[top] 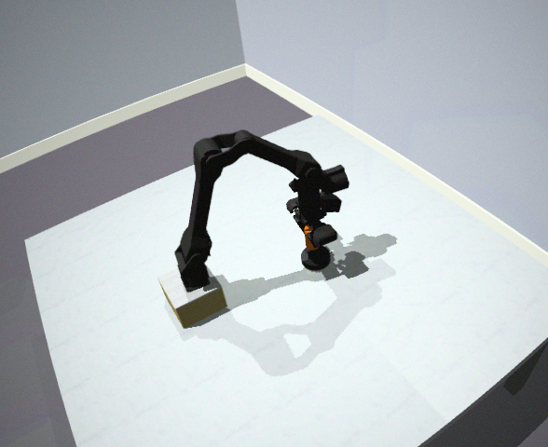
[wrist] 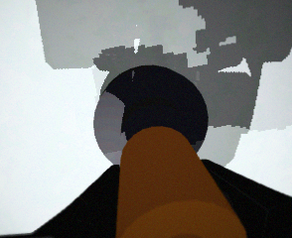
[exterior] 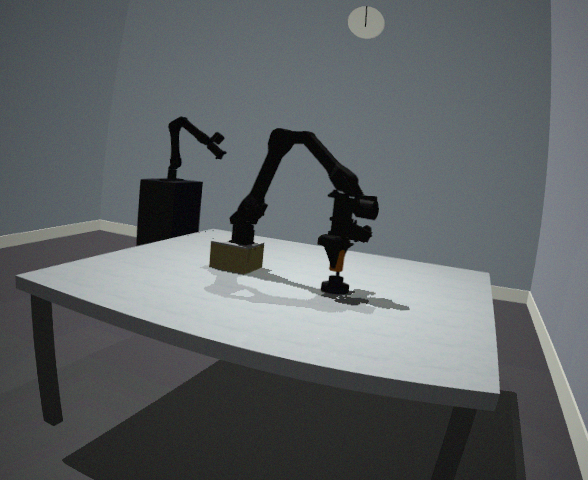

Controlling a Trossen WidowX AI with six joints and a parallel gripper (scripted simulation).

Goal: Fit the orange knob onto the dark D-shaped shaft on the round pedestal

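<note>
The dark round pedestal is 4 cm below my gripper tip and 1 cm ahead of it. Also, from my gripper tip: orange knob (2 cm above).
</note>
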